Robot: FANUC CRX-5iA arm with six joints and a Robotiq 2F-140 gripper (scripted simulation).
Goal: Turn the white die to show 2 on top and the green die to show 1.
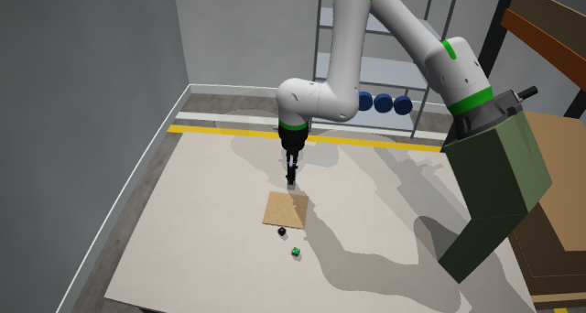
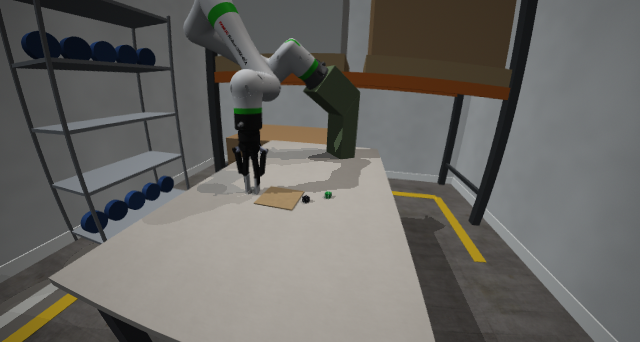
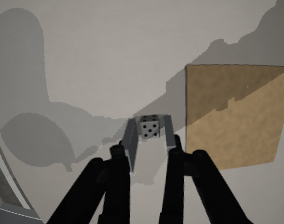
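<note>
Right now my hand is 3 cm above the white die. Round my hand: mat (2 cm ahead, 11 cm to the left, 4 cm below); black die (4 cm ahead, 20 cm to the left, 3 cm below); green die (28 cm to the left, 3 cm below).
</note>
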